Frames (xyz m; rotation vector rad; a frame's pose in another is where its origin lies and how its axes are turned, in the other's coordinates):
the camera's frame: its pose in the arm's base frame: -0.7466 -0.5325 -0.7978 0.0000 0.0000 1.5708
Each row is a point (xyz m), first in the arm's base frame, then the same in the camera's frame.
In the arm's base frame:
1: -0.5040 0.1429 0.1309
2: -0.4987 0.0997 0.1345
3: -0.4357 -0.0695 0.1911
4: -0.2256 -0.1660 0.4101
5: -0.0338 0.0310 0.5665
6: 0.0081 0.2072 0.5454
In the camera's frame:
1: 0.6754 -0.2426 0.9287
2: 0.6322 -0.2479 0.9323
3: 0.4630 -0.3109 0.9889
4: 0.3665 -0.5210 1.2079
5: 0.5635 -0.7128 1.3643
6: 0.7397 -0.7547 1.3432

